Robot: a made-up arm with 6 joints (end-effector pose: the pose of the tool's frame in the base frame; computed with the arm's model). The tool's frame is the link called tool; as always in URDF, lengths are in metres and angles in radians. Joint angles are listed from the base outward.
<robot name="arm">
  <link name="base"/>
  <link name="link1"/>
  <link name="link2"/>
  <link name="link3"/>
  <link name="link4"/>
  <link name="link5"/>
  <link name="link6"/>
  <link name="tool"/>
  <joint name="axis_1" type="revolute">
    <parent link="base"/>
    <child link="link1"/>
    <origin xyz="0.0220 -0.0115 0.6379"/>
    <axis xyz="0 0 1"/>
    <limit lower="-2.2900" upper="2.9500"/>
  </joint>
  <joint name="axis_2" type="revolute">
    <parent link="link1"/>
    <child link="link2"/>
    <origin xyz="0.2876 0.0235 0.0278" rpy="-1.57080 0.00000 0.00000"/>
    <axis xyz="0 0 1"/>
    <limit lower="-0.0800" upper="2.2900"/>
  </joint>
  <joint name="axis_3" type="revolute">
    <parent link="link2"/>
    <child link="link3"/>
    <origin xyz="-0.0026 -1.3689 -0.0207" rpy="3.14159 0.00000 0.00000"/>
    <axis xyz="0 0 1"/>
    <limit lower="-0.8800" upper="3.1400"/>
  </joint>
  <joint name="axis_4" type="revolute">
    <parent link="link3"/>
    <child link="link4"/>
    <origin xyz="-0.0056 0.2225 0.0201" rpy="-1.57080 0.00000 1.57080"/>
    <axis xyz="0 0 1"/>
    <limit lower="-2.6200" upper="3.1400"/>
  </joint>
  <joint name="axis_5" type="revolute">
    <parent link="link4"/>
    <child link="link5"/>
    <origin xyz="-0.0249 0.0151 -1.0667" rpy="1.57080 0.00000 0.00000"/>
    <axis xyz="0 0 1"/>
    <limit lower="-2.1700" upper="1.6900"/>
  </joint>
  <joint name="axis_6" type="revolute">
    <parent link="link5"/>
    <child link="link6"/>
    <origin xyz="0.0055 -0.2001 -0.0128" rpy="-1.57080 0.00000 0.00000"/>
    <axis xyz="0 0 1"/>
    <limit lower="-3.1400" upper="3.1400"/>
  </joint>
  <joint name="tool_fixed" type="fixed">
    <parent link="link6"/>
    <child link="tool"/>
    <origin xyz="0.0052 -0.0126 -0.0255" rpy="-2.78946 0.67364 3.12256"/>
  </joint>
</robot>
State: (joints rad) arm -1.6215 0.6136 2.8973 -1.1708 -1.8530 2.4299
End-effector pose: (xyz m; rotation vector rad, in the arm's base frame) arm 0.2306 -0.3123 2.4408 -2.5810 0.5156 -1.4449
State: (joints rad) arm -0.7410 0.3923 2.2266 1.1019 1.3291 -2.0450
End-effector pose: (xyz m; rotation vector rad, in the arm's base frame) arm 0.3137 -0.0517 2.9420 -0.9748 -0.1163 0.4970
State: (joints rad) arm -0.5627 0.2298 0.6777 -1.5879 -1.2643 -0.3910
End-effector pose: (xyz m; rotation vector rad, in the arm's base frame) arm 1.4213 -0.6330 2.7076 1.3960 1.4023 1.2007
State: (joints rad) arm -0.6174 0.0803 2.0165 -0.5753 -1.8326 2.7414
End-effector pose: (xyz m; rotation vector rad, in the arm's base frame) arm 0.1067 0.1129 2.9576 -2.3369 -0.0191 -1.2619
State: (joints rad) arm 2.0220 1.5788 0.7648 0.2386 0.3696 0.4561
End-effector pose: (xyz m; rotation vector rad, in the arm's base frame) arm -1.1864 2.4415 -0.0657 -1.3823 0.3343 1.4310
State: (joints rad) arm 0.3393 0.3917 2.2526 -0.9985 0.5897 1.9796
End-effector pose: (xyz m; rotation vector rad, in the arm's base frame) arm 0.1948 -0.0480 3.0301 0.8847 -0.9471 -0.6253
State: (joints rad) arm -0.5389 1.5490 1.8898 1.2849 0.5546 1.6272
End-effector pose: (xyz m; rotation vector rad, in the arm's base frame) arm 2.4356 -1.3419 1.3219 -2.1931 -0.3619 -1.7286
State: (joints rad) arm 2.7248 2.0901 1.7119 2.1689 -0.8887 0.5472
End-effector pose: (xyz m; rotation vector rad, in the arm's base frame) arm -2.3930 1.2602 -0.1697 -0.9467 -1.6064 -0.0065
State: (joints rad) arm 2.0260 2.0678 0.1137 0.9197 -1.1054 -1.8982
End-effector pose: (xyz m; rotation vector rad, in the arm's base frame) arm -0.3039 1.0728 -1.0790 -1.0859 0.9269 -0.9014
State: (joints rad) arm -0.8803 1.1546 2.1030 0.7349 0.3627 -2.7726
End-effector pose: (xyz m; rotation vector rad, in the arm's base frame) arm 1.3879 -1.5937 2.3933 1.0498 -0.1095 1.1145
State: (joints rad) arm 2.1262 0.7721 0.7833 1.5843 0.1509 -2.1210
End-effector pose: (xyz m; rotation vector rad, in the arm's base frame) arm -1.2947 2.1417 1.8551 -0.5930 1.4269 2.0091
